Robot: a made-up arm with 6 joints. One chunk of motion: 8 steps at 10 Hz.
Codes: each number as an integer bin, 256 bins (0 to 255) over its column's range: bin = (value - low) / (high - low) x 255, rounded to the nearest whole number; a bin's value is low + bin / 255 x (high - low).
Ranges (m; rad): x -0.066..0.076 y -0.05..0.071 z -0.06..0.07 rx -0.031..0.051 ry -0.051..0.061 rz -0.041..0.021
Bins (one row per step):
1: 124 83 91 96 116 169
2: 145 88 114 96 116 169
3: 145 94 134 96 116 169
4: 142 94 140 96 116 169
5: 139 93 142 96 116 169
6: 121 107 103 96 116 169
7: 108 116 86 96 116 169
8: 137 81 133 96 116 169
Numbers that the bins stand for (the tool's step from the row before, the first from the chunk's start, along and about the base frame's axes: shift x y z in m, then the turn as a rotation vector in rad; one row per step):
1: 0.00305 -0.01062 -0.01361 -0.00013 -0.00005 0.00009
2: 0.01475 -0.00824 -0.00188 -0.00013 -0.00005 0.00009
3: 0.01475 -0.00540 0.00831 -0.00013 -0.00005 0.00009
4: 0.01307 -0.00540 0.01137 -0.00013 -0.00005 0.00009
5: 0.01140 -0.00587 0.01239 -0.00013 -0.00005 0.00009
6: 0.00138 0.00077 -0.00749 -0.00013 -0.00005 0.00009
7: -0.00586 0.00504 -0.01616 -0.00013 -0.00005 0.00009
8: 0.01029 -0.01156 0.00780 -0.00013 -0.00005 0.00009

